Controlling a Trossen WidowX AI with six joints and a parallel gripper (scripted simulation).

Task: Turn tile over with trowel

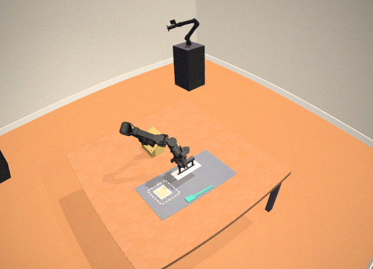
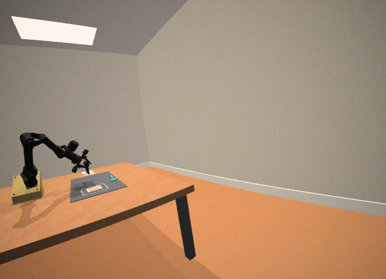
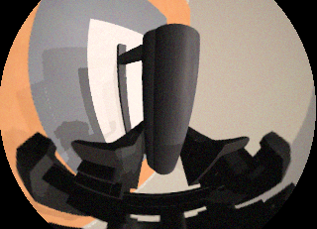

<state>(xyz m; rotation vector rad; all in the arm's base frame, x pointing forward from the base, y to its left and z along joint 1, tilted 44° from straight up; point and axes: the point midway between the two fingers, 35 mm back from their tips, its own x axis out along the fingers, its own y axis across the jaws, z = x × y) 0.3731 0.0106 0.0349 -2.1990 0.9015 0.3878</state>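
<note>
Now: the grey mat 15 cm below my gripper tip and 1 cm to the right of it. Round my gripper tip: teal trowel: 14 cm ahead, 12 cm below, 4 cm to the right; then cream tile: 19 cm to the right, 12 cm below, 3 cm behind.
</note>
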